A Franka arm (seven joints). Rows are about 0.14 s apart.
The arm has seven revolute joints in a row. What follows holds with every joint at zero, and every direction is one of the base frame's. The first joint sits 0.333 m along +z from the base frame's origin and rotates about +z. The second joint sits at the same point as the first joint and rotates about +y. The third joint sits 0.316 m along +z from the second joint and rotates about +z. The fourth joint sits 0.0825 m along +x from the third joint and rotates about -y. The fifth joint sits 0.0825 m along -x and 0.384 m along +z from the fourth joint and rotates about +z. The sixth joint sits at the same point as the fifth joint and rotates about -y. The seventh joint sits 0.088 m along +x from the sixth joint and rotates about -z. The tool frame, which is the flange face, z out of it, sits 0.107 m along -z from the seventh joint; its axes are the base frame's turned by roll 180, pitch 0 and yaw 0 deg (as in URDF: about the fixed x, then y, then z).
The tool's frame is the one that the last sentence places.
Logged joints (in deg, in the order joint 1, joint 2, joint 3, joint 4, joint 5, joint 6, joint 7), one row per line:
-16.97, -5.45, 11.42, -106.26, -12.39, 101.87, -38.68
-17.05, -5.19, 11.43, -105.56, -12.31, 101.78, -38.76
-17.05, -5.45, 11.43, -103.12, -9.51, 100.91, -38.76
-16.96, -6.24, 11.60, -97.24, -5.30, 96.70, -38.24
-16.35, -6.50, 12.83, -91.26, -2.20, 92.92, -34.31
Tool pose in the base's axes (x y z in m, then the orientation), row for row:
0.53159, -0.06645, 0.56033, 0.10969, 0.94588, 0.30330, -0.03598
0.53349, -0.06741, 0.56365, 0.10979, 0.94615, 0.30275, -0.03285
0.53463, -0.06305, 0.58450, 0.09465, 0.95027, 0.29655, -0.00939
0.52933, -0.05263, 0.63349, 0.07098, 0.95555, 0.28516, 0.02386
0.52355, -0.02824, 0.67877, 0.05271, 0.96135, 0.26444, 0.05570
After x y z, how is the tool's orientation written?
As a quaternion, w x y z.
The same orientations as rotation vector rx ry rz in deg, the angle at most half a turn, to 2 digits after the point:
159.31, 51.08, -6.06
159.34, 50.99, -5.53
161.45, 50.38, -1.60
164.64, 49.13, 4.11
167.47, 46.07, 9.70

